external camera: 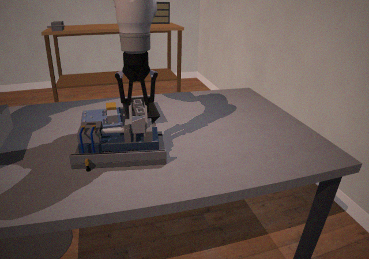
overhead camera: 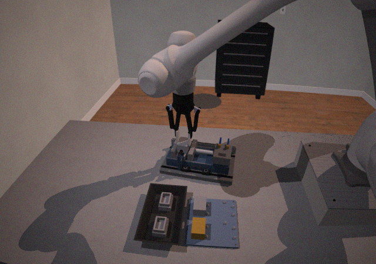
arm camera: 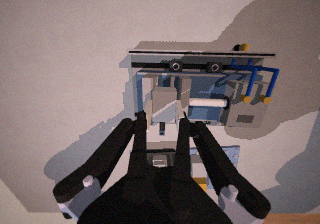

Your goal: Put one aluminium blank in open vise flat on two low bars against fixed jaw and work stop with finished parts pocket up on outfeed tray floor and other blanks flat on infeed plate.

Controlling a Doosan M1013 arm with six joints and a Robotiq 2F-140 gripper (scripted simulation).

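The blue vise is 100 mm below my hand, 70 mm behind it and 10 mm to the left of it. Also, from my hand: brass blank (340 mm to the left, 110 mm below, 90 mm behind); then aluminium blank (250 mm to the left, 110 mm below, 90 mm behind); then infeed plate (290 mm to the left, 140 mm behind, 130 mm below).
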